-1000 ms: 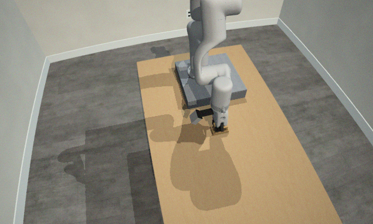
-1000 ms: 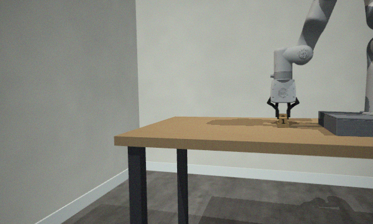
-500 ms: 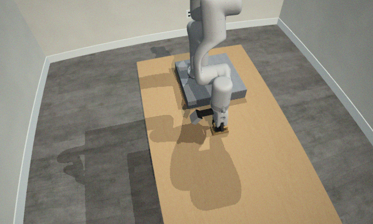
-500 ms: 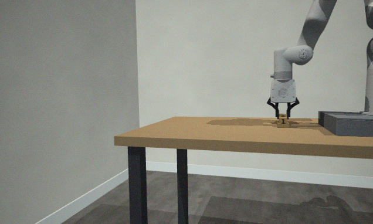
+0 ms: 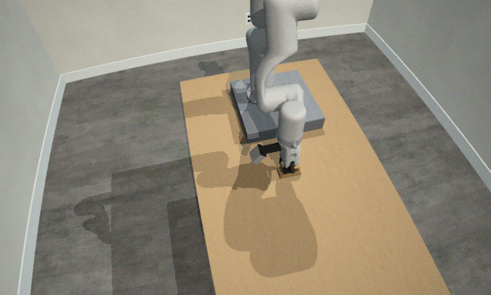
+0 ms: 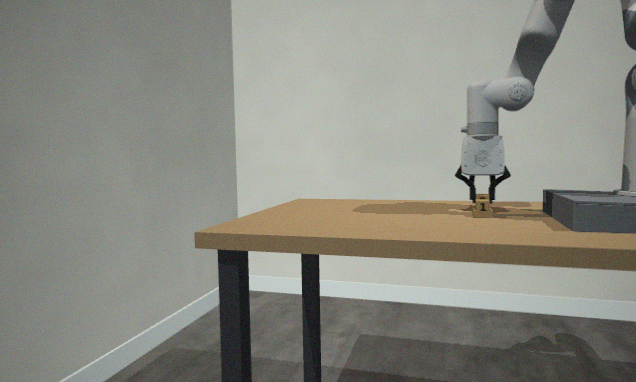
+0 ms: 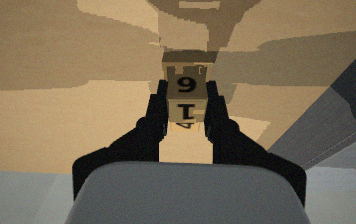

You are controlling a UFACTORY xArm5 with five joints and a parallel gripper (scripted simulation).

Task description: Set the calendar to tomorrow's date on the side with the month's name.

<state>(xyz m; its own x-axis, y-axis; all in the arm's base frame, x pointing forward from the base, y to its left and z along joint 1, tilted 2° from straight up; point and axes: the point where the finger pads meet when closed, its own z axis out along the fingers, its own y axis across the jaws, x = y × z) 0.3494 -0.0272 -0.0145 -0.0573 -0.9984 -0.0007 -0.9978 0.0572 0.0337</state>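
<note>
My gripper is now 10 mm above the wooden cube. From my hand the other things lie so: wooden tray 40 mm below, 20 mm to the left.
</note>
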